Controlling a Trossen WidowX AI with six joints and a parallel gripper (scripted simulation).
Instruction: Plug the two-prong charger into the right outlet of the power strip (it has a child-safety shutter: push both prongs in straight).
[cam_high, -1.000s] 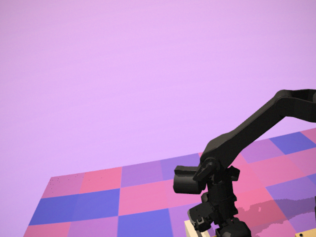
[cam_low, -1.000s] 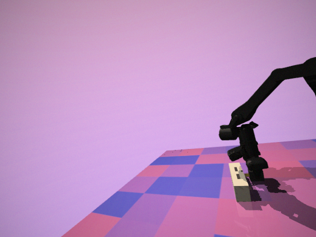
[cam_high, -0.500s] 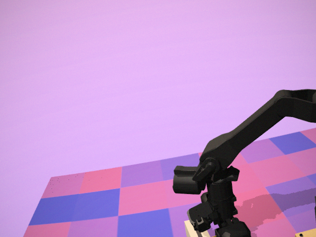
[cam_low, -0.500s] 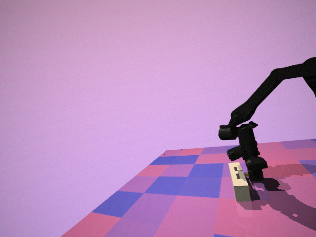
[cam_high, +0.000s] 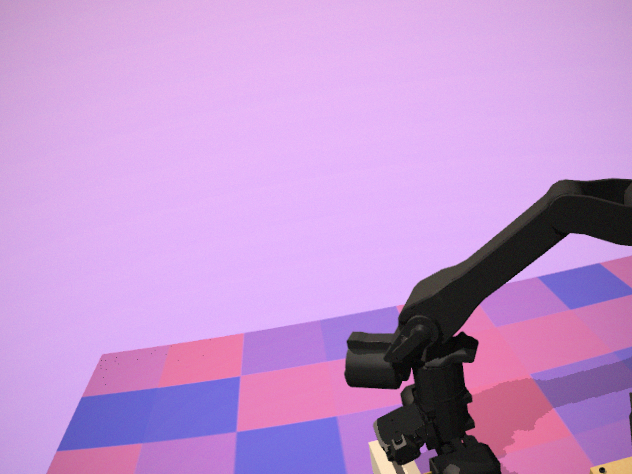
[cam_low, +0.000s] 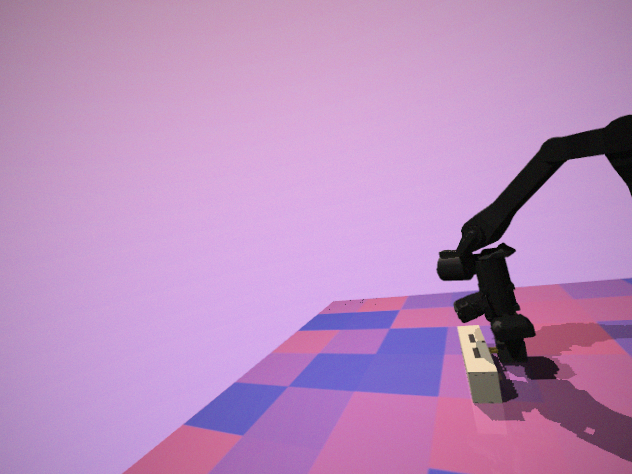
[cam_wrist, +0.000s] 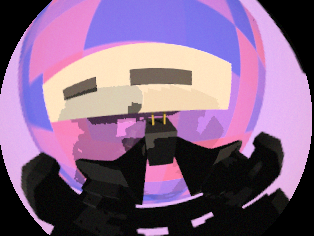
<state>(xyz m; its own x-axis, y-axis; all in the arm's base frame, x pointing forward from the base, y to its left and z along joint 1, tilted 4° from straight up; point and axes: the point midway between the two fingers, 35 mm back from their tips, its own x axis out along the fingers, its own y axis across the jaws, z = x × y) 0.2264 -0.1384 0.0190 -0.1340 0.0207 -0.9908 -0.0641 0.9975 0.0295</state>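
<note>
My gripper tip is now 20 mm short of the charger and 10 mm below it.
</note>
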